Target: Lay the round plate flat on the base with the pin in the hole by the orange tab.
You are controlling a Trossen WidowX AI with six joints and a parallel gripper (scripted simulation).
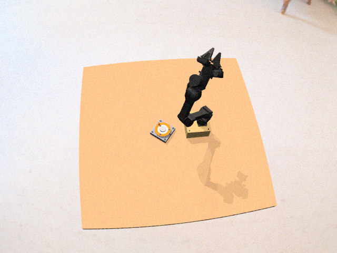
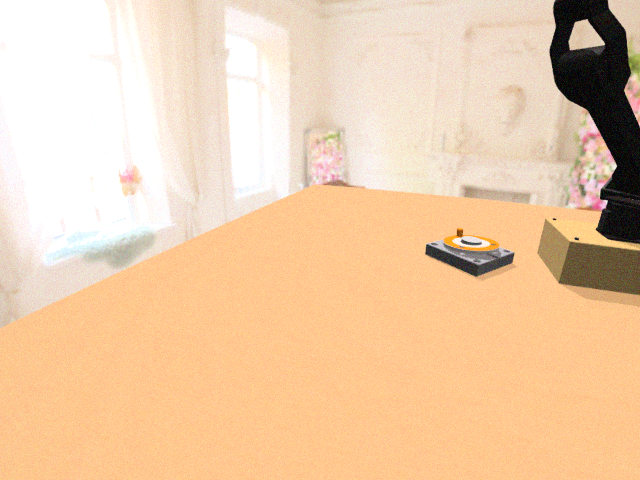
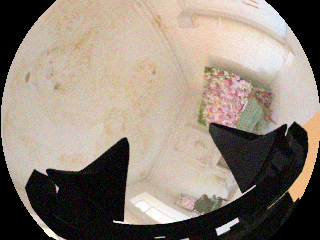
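The base is 73 cm below my gripper tip, 24 cm ahead of it and 4 cm to the left of it.
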